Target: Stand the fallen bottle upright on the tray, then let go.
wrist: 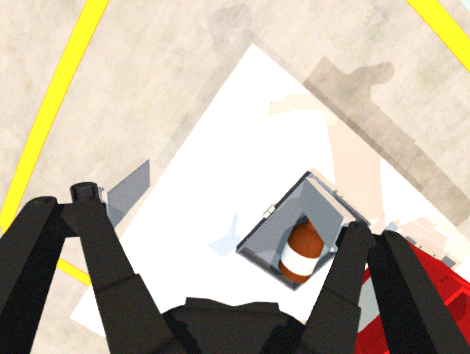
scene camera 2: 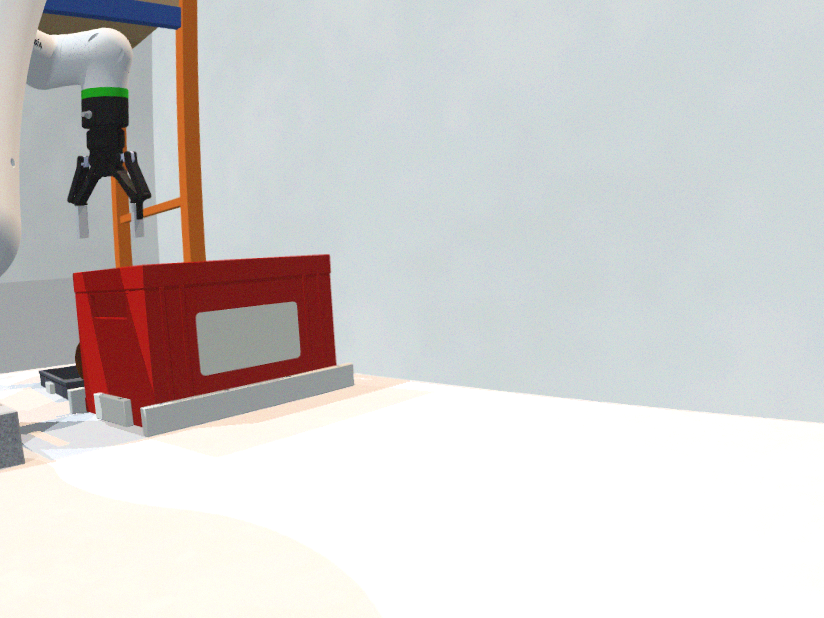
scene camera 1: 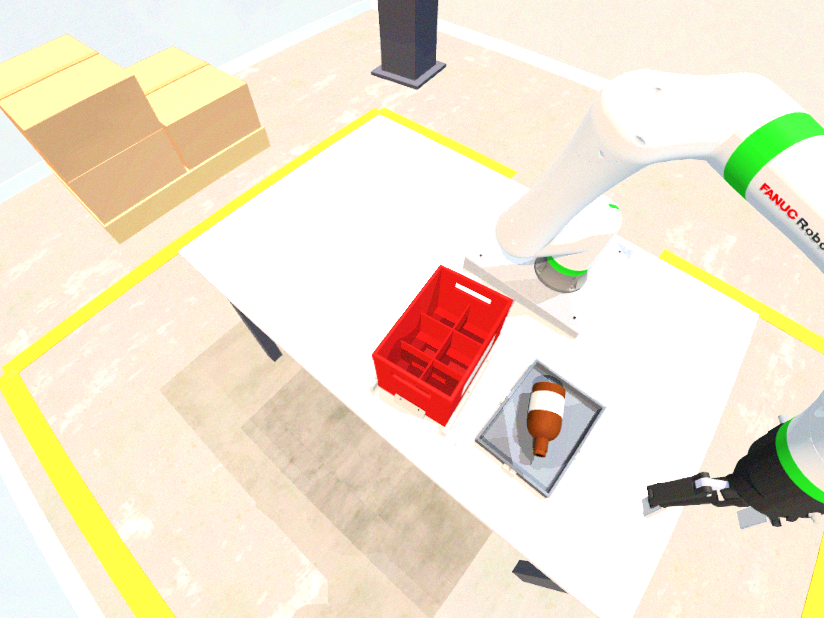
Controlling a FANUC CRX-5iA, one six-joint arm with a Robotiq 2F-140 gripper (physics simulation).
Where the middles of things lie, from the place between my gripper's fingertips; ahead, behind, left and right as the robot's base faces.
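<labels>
Brown bottle (scene camera 1: 545, 415): 240 mm to the right of my hand, 110 mm behind it, 210 mm below it.
</labels>
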